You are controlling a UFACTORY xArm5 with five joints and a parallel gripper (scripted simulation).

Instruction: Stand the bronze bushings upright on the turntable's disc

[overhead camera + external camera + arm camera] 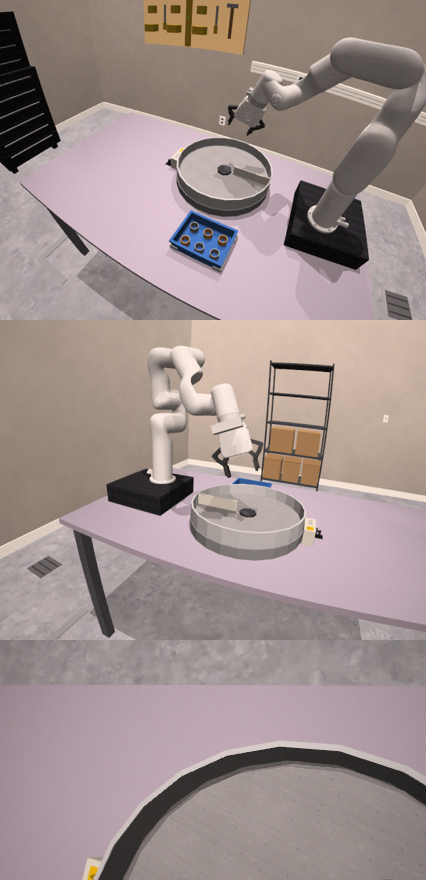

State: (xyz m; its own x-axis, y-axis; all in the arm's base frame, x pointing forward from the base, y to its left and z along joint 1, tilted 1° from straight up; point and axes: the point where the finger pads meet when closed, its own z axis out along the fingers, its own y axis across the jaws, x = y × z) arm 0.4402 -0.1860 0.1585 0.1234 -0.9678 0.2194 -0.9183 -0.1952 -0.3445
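Now: the blue crate 42 cm to the left of my hand, 21 cm below it and 7 cm behind it. The rest, counted from my hand: turntable disc 19 cm below, 9 cm to the left, 1 cm ahead.
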